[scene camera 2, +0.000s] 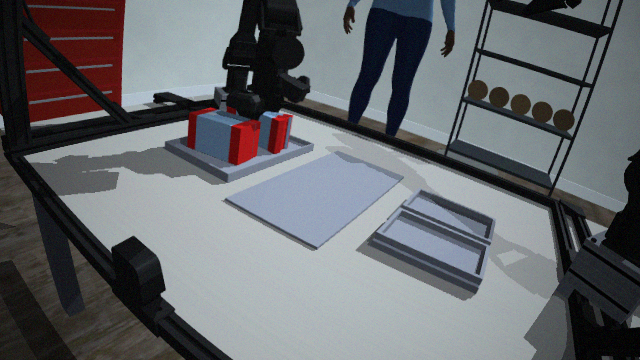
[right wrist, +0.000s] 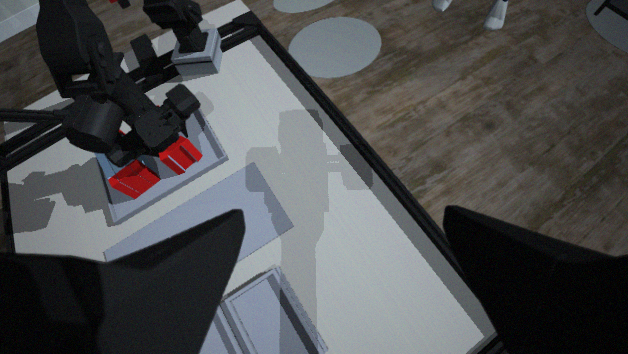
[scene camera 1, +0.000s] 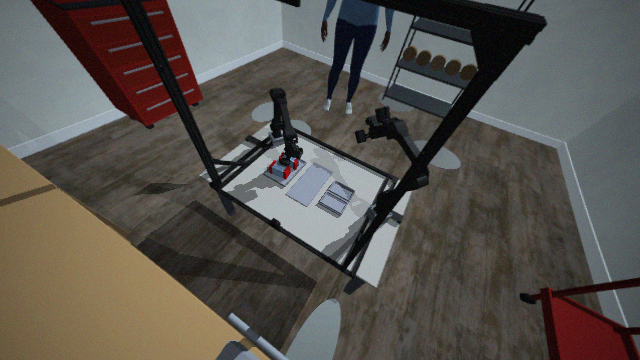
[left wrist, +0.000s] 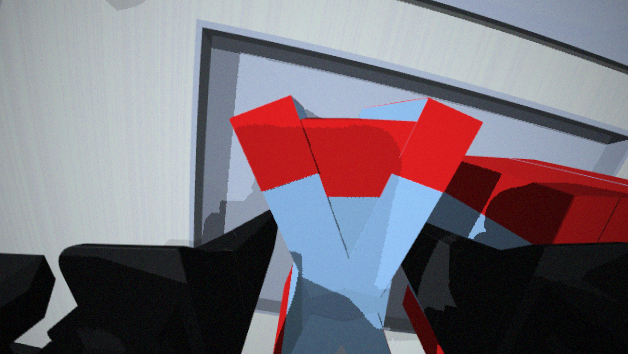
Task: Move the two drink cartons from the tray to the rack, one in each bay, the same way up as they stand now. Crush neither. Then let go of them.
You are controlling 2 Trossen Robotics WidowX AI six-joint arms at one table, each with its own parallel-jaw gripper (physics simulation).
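Pixels of known places: left gripper, fingertip midpoint: [scene camera 1: 289, 163]; right gripper, fingertip midpoint: [scene camera 2: 510, 7] [right wrist: 343, 218]; left arm's base, origin of the base link: [right wrist: 193, 43] [scene camera 1: 277, 134]; right arm's base, origin of the base link: [scene camera 2: 627, 252].
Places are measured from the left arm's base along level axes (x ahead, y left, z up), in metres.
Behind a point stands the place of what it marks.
Note:
Two blue drink cartons with red ends lie on the grey tray [scene camera 1: 291, 177] {x 0.379, y -0.040, z -0.051 m} [scene camera 2: 233, 173] {x 0.428, y -0.097, z -0.042 m} [left wrist: 207, 105] {x 0.267, y 0.085, z -0.049 m} [right wrist: 212, 147] {x 0.270, y 0.071, z -0.049 m} at the table's far left. The near carton [scene camera 1: 278, 170] {x 0.343, y -0.114, z 0.014 m} [scene camera 2: 216, 133] {x 0.344, y -0.113, z -0.004 m} lies free. My left gripper [scene camera 1: 291, 154] {x 0.271, y -0.008, z -0.034 m} [scene camera 2: 259, 108] [left wrist: 331, 216] {x 0.271, y -0.008, z -0.034 m} is open, low over the far carton [scene camera 1: 294, 163] {x 0.321, y 0.005, z 0.010 m} [scene camera 2: 276, 130] {x 0.330, y 0.005, z -0.001 m} [left wrist: 351, 158] {x 0.303, y 0.024, z 0.018 m}, with a finger on each side. In the left wrist view this carton's faces look folded into a V. My right gripper [scene camera 1: 363, 133] {x 0.528, y 0.318, z 0.323 m} [right wrist: 343, 218] {x 0.528, y 0.318, z 0.323 m} is open and empty, high over the table's far right edge. The two-bay rack [scene camera 1: 338, 197] {x 0.650, y 0.168, z -0.037 m} [scene camera 2: 426, 266] {x 0.700, y 0.081, z -0.048 m} [right wrist: 284, 291] {x 0.556, y 0.237, z -0.036 m} is empty.
A flat grey mat [scene camera 1: 309, 183] {x 0.470, y 0.050, z -0.052 m} [scene camera 2: 315, 196] {x 0.499, y 0.019, z -0.052 m} [right wrist: 190, 211] {x 0.410, y 0.045, z -0.052 m} lies between tray and rack. A person [scene camera 1: 351, 46] stands behind the table. A dark shelf unit [scene camera 1: 422, 98] is at the back right, a red cabinet [scene camera 1: 161, 71] at the left. Black frame posts surround the table.

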